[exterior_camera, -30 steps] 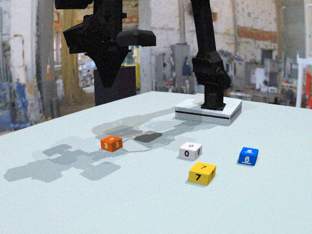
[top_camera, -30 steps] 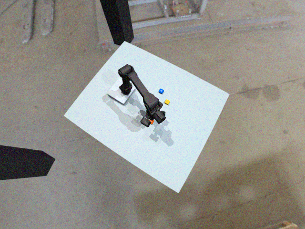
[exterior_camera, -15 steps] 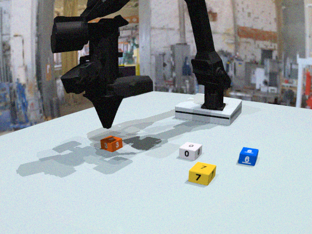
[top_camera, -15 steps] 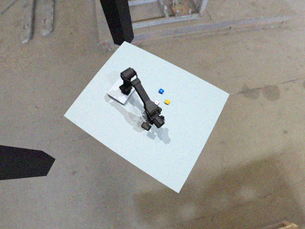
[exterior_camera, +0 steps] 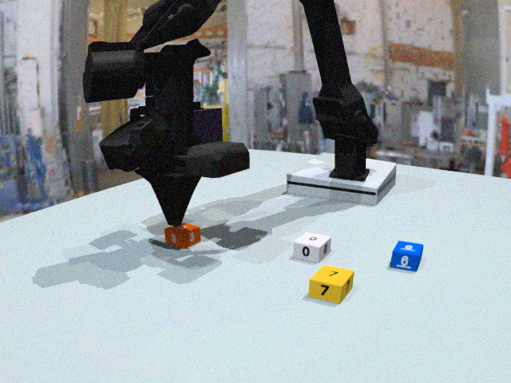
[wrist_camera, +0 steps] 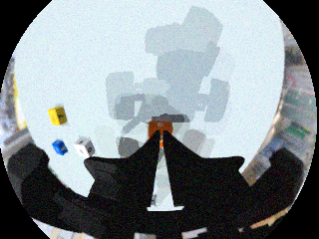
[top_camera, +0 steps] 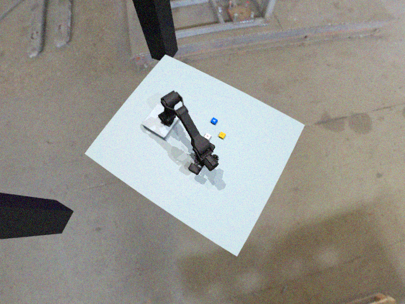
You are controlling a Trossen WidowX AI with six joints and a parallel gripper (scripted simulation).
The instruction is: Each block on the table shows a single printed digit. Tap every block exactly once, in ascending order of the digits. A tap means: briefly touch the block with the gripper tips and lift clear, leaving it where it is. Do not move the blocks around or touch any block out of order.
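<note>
Right now the orange block is 1 cm behind my gripper tip and 2 cm below it. Also, from my gripper tip: blue block 4 cm behind, 27 cm to the left, 2 cm below; white block 4 cm behind, 16 cm to the left, 2 cm below; yellow block 4 cm ahead, 20 cm to the left, 2 cm below.
</note>
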